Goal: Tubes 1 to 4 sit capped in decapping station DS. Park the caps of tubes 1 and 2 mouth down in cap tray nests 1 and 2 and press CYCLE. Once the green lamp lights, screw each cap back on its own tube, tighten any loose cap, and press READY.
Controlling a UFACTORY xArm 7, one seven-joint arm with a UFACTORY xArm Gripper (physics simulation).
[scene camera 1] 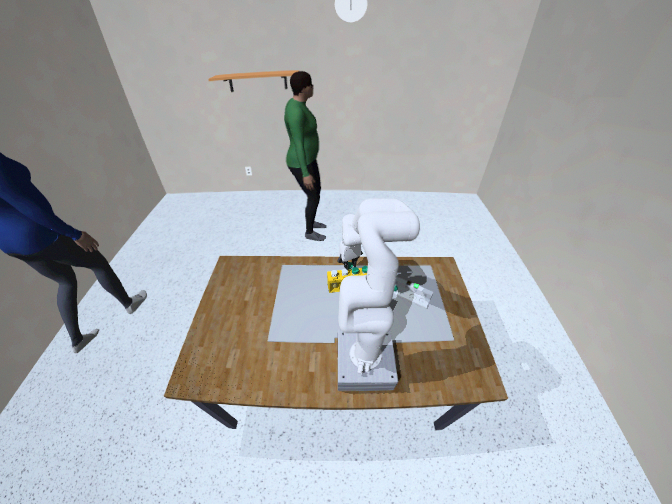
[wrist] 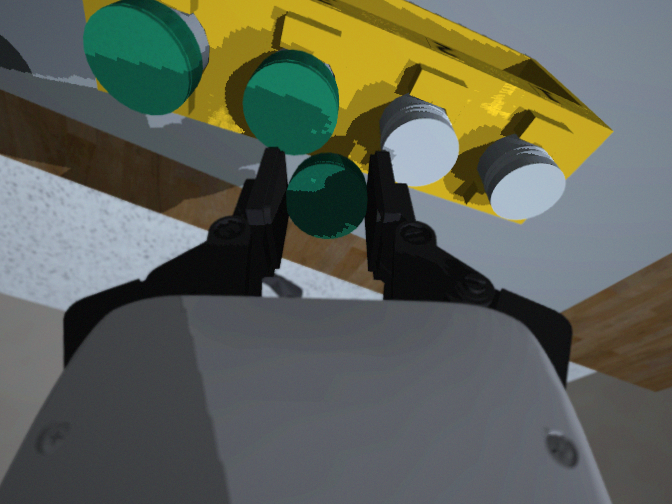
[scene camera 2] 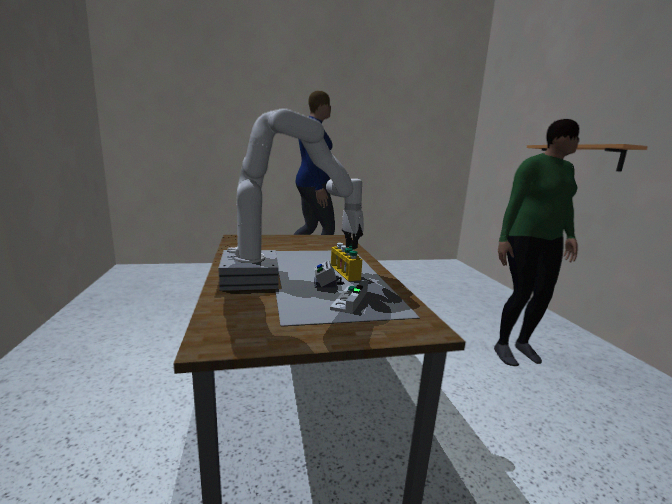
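The yellow decapping station DS stands on the grey mat; it also shows in scene camera 1 and scene camera 2. In the wrist view two tubes carry green caps, and two tubes show ribbed grey necks with pale tops. My gripper is shut on a third green cap, held just above the station's near edge, between the second green cap and the first grey tube. The lamp on the button panel glows green.
A small cap tray stands between the station and the arm base. The button panel lies at the mat's right. A person in green stands beyond the table. A person in blue walks at the left.
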